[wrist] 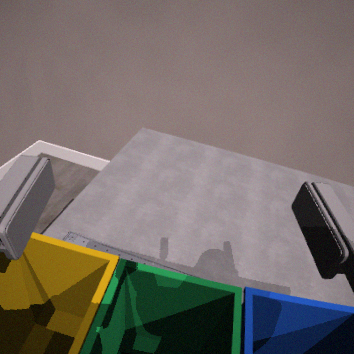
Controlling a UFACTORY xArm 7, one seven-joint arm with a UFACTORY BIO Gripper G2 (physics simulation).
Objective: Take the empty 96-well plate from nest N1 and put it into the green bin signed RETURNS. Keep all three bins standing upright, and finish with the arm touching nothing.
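Places are measured from the arm's base along level axes (x back, y right, z up), in metres.
Pixels of known places: hand at its tool point: [179, 216].
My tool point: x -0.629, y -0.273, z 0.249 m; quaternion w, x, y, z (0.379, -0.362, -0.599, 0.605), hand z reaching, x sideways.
Note:
Behind a point stands the place of what it marks.
My gripper [175, 220] {x -0.629, y -0.273, z 0.249 m} is open with nothing between its fingers, one finger at the left and one at the right of the wrist view, above the bins. The green bin [237, 315] {x -0.695, y -0.217, z 0.086 m} shows in part at the bottom middle, its open top below the space between the fingers. It stands between the yellow bin [75, 248] {x -0.675, y -0.394, z 0.086 m} and the blue bin [248, 320] {x -0.695, y -0.206, z 0.086 m}, and all three look upright. The inside of the green bin is green and very dark; I cannot make out the plate in it. The 96-well plate, nest N1 and the RETURNS sign do not show.
The grey table top [200, 195] {x -1.057, y -0.366, z -0.107 m} extends beyond the bins to its far edge, with shadows on it. A thin grey strip with small dots [85, 240] {x -0.789, y -0.498, z -0.094 m} lies behind the yellow and green bins. A white edge [70, 152] runs beyond the table at the left.

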